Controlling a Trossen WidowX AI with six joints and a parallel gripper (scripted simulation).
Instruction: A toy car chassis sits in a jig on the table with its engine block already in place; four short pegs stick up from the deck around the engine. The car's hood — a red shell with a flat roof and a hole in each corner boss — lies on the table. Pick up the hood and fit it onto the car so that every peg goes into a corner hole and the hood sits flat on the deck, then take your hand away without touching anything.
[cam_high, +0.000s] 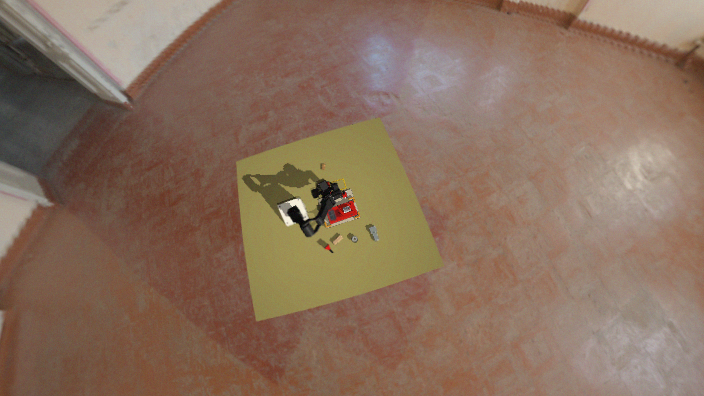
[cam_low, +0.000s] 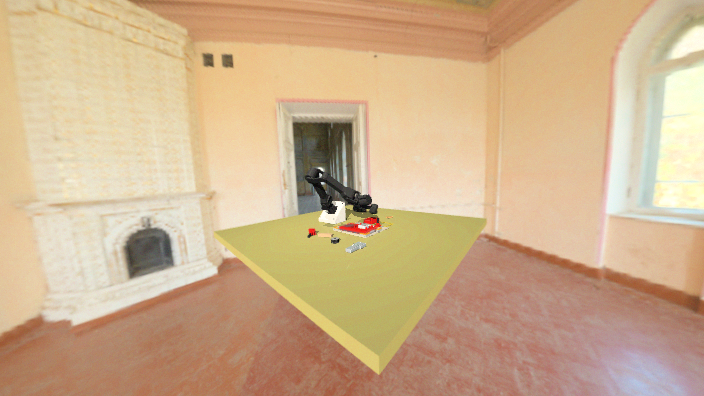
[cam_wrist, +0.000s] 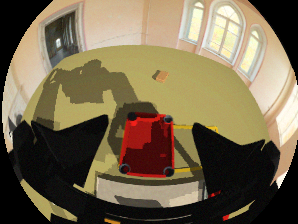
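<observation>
My gripper tip is 1 cm to the left of the red hood and 6 cm above it.
</observation>
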